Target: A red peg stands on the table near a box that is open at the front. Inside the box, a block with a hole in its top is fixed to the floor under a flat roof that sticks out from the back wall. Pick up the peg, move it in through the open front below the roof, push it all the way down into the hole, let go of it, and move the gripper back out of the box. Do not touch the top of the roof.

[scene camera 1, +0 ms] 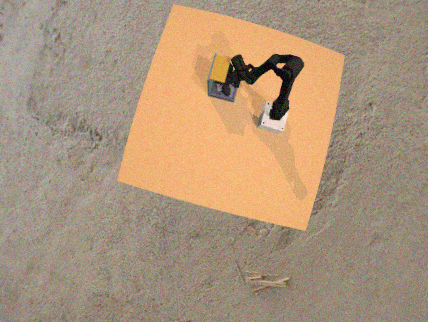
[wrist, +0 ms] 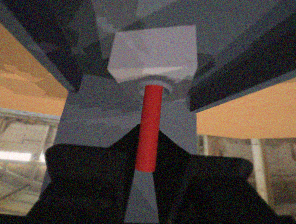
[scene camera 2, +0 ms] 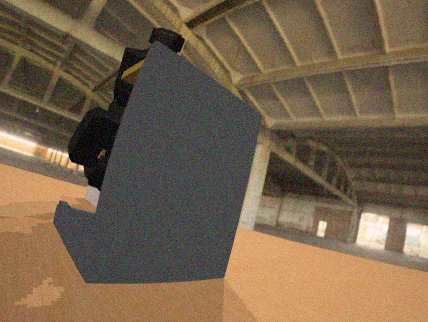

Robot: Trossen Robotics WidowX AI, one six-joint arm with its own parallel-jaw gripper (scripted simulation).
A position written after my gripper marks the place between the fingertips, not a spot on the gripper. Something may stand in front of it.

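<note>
My own gripper (wrist: 145,128) is here, and so is a red peg (wrist: 146,155). Scene camera 2 does not show the peg, since it is hidden there by a blue wall.
</note>
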